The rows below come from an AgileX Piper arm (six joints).
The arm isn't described. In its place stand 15 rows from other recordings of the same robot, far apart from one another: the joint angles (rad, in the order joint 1, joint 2, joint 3, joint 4, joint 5, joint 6), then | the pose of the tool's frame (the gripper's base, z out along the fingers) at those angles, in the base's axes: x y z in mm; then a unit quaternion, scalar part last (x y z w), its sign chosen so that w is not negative.
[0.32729, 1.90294, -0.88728, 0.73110, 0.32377, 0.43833] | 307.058, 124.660, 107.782, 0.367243, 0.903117, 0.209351, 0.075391
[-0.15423, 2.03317, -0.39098, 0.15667, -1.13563, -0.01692] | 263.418, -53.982, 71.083, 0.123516, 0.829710, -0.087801, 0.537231
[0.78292, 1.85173, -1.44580, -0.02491, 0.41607, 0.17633] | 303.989, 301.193, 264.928, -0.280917, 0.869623, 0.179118, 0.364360
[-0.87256, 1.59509, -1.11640, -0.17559, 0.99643, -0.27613] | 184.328, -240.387, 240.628, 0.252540, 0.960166, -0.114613, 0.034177
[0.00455, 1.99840, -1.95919, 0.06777, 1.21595, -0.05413] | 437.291, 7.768, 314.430, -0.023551, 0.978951, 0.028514, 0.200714
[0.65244, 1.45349, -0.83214, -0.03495, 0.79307, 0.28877] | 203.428, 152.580, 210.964, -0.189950, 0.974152, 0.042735, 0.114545
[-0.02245, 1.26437, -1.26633, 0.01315, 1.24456, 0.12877] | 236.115, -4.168, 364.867, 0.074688, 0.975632, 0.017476, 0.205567
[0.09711, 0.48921, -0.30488, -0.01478, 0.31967, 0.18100] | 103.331, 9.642, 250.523, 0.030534, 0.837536, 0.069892, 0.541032
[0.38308, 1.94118, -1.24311, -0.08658, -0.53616, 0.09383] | 412.985, 170.762, 239.523, -0.147412, 0.718590, 0.151672, 0.662490
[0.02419, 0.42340, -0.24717, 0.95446, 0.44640, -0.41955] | 89.049, 34.222, 243.920, 0.085616, 0.810587, 0.283665, 0.505126
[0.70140, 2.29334, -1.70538, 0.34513, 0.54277, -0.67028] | 366.632, 330.504, 131.993, -0.510391, 0.811316, 0.127920, 0.254762
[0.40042, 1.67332, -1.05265, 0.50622, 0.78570, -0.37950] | 283.595, 153.933, 210.201, -0.223254, 0.946689, 0.199197, 0.119408
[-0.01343, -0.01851, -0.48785, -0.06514, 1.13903, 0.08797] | -9.879, -5.248, 267.789, 0.046768, 0.869726, -0.014168, 0.491110
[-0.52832, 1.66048, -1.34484, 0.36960, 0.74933, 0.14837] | 326.326, -164.538, 294.053, 0.398905, 0.856212, 0.101911, 0.312073
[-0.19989, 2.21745, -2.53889, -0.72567, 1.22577, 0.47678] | 455.277, -150.223, 398.376, 0.299182, 0.816268, -0.303876, 0.389686
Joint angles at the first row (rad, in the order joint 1, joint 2, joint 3, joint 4, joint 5, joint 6):
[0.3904, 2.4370, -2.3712, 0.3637, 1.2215, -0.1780]
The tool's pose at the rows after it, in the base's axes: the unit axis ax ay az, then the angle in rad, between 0 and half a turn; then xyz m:
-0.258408, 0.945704, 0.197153, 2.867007, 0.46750, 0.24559, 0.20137
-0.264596, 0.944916, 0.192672, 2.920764, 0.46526, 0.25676, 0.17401
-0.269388, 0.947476, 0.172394, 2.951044, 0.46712, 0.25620, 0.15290
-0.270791, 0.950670, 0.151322, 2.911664, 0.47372, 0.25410, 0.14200
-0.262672, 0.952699, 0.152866, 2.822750, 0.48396, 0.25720, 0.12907
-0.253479, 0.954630, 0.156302, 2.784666, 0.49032, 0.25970, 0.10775
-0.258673, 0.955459, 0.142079, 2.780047, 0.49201, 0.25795, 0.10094
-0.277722, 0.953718, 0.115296, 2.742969, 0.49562, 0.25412, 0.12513
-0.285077, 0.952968, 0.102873, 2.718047, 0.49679, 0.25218, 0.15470
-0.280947, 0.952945, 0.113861, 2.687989, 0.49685, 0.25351, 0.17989
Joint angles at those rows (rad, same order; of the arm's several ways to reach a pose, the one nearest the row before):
[0.4264, 2.4808, -2.3704, 0.3615, 1.2205, -0.1758]
[0.4476, 2.5324, -2.3705, 0.3596, 1.2205, -0.1758]
[0.4505, 2.5702, -2.3704, 0.3244, 1.2195, -0.1792]
[0.4496, 2.5906, -2.3704, 0.2779, 1.1667, -0.1802]
[0.4496, 2.6201, -2.3703, 0.2736, 1.0481, -0.1824]
[0.4496, 2.6639, -2.3705, 0.2815, 0.9653, -0.1835]
[0.4496, 2.6767, -2.3723, 0.2515, 0.9543, -0.1835]
[0.4487, 2.6541, -2.4219, 0.1838, 0.9984, -0.1842]
[0.4487, 2.6379, -2.5043, 0.1470, 1.0754, -0.1731]
[0.4487, 2.6380, -2.5989, 0.1570, 1.1354, -0.1559]

